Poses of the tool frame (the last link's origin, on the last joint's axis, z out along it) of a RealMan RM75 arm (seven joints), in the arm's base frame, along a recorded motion.
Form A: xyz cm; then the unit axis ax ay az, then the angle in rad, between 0 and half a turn.
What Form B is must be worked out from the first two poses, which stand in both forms.
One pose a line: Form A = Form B
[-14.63, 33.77, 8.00, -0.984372, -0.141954, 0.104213, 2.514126] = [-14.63, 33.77, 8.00, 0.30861, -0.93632, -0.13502, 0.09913]
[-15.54, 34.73, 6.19, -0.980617, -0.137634, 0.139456, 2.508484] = [-15.54, 34.73, 6.19, 0.31129, -0.93189, -0.13080, 0.13253]
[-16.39, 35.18, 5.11, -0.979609, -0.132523, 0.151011, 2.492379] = [-16.39, 35.18, 5.11, 0.31894, -0.92845, -0.12560, 0.14312]
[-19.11, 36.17, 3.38, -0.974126, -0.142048, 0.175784, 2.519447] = [-19.11, 36.17, 3.38, 0.30608, -0.92737, -0.13523, 0.16735]
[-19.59, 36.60, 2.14, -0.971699, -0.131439, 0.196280, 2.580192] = [-19.59, 36.60, 2.14, 0.27703, -0.93367, -0.12629, 0.18860]
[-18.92, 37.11, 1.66, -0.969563, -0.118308, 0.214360, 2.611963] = [-18.92, 37.11, 1.66, 0.26173, -0.93577, -0.11418, 0.20689]
